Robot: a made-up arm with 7 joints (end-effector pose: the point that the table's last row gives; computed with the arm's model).
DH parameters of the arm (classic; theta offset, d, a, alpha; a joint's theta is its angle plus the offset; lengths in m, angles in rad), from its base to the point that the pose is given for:
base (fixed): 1.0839 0 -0.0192 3.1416
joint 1: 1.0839 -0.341 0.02 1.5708
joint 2: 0 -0.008 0.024 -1.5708
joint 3: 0 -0.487 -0.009 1.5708
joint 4: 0 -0.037 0.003 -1.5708
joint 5: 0 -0.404 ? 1.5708
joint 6: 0 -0.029 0.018 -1.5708
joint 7: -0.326 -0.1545 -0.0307 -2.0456
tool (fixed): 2.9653 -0.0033 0 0
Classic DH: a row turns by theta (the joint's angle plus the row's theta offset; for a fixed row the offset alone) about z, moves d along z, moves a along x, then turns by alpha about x.
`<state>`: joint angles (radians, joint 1 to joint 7).
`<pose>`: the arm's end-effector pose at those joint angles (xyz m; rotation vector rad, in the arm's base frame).
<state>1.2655 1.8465 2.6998 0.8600 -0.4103 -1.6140 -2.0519</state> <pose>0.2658 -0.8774 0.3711 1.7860 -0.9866 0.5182</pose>
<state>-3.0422 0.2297 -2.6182 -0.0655 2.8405 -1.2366 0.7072</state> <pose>-0.1971 -0.0168 1.2660 -1.0704 1.1221 -0.1770</pose>
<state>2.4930 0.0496 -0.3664 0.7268 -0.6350 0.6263 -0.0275</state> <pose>-0.3098 -0.4243 1.1318 0.0812 -2.1714 0.6513</pose>
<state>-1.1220 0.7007 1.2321 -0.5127 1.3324 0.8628 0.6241</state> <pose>0.0420 0.4674 1.2032 -0.5990 -1.0000 1.1690</pose>
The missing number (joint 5, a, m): 0.027
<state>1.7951 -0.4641 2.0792 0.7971 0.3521 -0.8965 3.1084</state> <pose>-0.1628 0.5680 1.0772 -0.4008 -1.1450 2.2241</pose>
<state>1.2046 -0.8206 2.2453 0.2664 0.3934 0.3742 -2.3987</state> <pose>-0.4099 0.7273 0.8450 -2.0276 -0.7076 2.1318</pose>
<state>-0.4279 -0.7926 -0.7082 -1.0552 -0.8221 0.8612 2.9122</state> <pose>-0.6455 -0.5017 0.7157 -1.6316 -2.2778 0.9011</pose>
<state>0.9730 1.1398 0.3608 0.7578 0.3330 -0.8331 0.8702</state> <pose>0.4326 -0.8800 0.4729 0.2405 -0.2160 0.8144</pose>
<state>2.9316 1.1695 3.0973 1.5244 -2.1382 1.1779 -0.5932</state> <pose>-0.3969 0.0637 0.9464 -1.9473 -0.8114 -0.0760</pose>
